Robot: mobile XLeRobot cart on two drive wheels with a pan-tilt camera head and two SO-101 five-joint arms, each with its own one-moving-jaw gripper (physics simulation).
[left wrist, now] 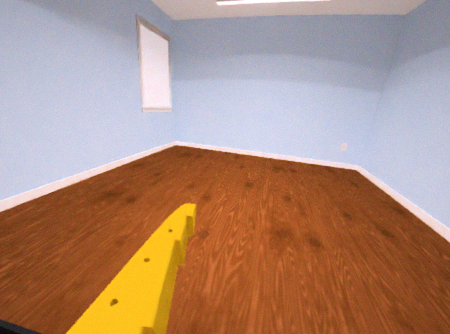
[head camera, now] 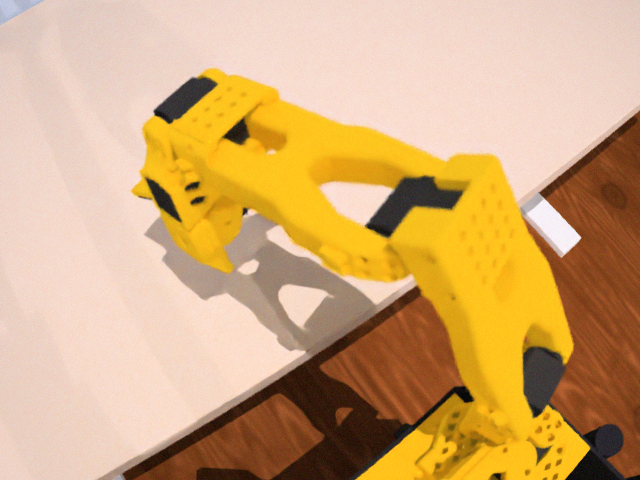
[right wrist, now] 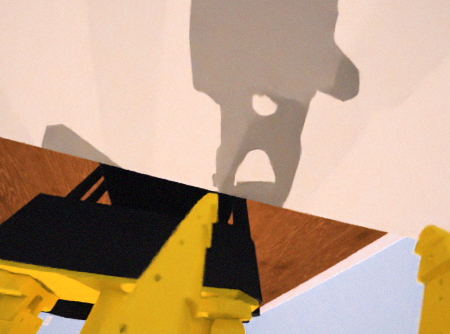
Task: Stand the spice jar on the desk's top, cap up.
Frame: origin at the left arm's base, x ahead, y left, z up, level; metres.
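Where they show: left hand, tool point: (left wrist: pixel 195 215); right hand, tool point: (head camera: pixel 229 264) (right wrist: pixel 217 204); right arm's base, link origin: (head camera: pixel 513 446) (right wrist: pixel 227 307).
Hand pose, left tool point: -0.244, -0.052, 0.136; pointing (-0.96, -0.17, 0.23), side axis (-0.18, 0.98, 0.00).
After its pixels a point has its place, as x, y, z.
The spice jar does not show in the head view, the left wrist view or the right wrist view. The desk (head camera: pixel 439 67) @(0.339, -0.600, -0.054) (right wrist: pixel 395 150) @(0.265, -0.398, -0.054) has a pale top, with the right arm's shadow across it. My right gripper (head camera: pixel 180 230) (right wrist: pixel 321 212) is open and empty above the desk, with its two jaws wide apart in the right wrist view. My left gripper (left wrist: pixel 189 211) shows one notched jaw, so it is fully open; it points out over the wooden floor, away from the desk.
The desk's front edge runs diagonally through the head view, and a white desk leg (head camera: pixel 552 225) shows beside it. The cart's black body (right wrist: pixel 90 230) @(0.068, -0.103, -0.053) stands by the edge. The wooden floor (left wrist: pixel 280 270) @(-1.036, 0.264, -0.774) reaches blue walls (left wrist: pixel 280 90) @(-3.705, 0.455, 0.506).
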